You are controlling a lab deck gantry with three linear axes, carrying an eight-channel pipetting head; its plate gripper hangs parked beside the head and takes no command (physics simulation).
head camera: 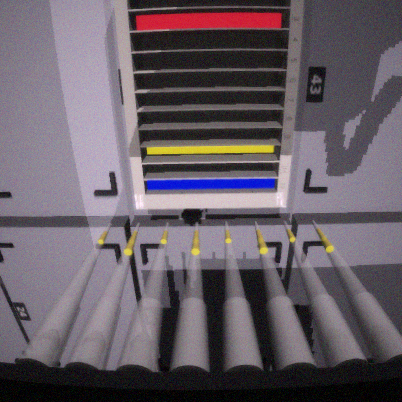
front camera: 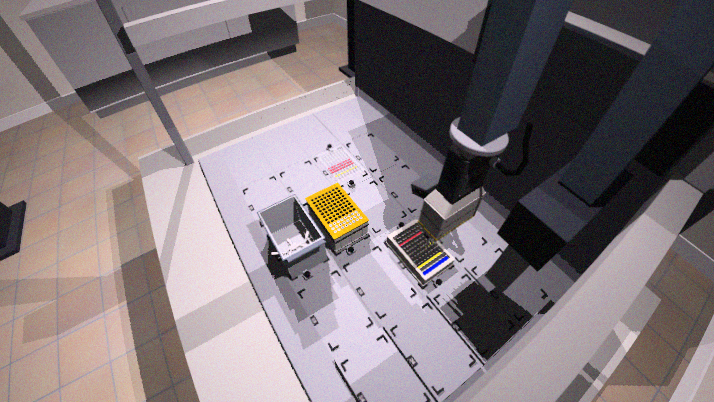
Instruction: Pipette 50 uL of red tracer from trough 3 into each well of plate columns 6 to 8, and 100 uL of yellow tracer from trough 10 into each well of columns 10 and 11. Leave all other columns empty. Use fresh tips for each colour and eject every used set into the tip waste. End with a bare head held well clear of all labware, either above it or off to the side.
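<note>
The pipetting head (front camera: 450,212) hangs above the back right side of the trough block (front camera: 404,262) (head camera: 210,201). It bears eight tips (head camera: 195,280), each with a little yellow liquid at its lower end. The block's red trough (front camera: 411,239) (head camera: 209,21) and yellow trough (front camera: 429,261) (head camera: 210,150) show filled. The plate (front camera: 327,159) has three red columns side by side and one yellow column. The yellow tip rack (front camera: 337,207) holds white tips in its front three rows. The tip waste (front camera: 274,215) holds loose white tips. The parked plate gripper cannot be made out.
A blue trough (front camera: 436,265) (head camera: 210,184) fills the block's end slot. The tip rack stands between the waste bin and the trough block, with the plate behind it. A large dark block (front camera: 545,230) hangs right of the head. A pale frame edge crosses the lower right.
</note>
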